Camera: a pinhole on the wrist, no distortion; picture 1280 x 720 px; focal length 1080.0 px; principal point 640.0 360.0 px. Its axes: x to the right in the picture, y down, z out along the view. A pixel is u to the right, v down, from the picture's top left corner.
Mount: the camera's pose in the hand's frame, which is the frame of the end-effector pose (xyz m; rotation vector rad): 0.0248 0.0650 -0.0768 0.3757 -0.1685 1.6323
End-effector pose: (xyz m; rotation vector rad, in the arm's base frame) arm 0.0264 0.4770 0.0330 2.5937 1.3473 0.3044
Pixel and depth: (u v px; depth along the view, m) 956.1 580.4 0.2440
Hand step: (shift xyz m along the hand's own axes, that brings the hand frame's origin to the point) 0.0060 0.0465 0.1809
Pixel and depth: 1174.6 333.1 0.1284
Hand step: 0.0425 0.0826 0.0643
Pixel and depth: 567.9 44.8 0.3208
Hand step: 0.1639 -0.0514 0.2047
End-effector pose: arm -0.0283 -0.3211 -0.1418 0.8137 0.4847 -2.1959
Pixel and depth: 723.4 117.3 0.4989
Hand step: 0.2039 -0.0520 0.3892
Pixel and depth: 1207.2 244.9 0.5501
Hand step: 0.1440 0.1607 0.5283
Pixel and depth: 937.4 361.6 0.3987
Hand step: 0.0743 0.0365 0.3328
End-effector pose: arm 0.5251 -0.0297 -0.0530 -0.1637 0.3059 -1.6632
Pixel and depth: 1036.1 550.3 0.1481
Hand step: 0.0168 0.0645 0.0829
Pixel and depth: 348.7 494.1 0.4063
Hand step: 0.0386 -0.1769 0.2709
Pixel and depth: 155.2 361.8 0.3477
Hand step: 0.0822 -0.1962 0.1947
